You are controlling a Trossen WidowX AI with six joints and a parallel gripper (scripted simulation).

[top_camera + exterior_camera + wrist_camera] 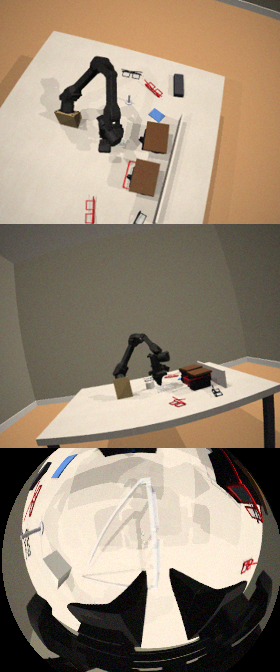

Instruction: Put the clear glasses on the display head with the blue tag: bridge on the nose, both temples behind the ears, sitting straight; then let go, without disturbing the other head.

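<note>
Right now the stand is 300 mm to the left of my gripper tip and 20 mm below it. Also, from my gripper tip: white panel 360 mm ahead, 10 mm to the left, 10 mm above; dark case 540 mm to the left, 240 mm ahead, 30 mm below; blue tag 290 mm to the left, 190 mm ahead, 50 mm below.
</note>
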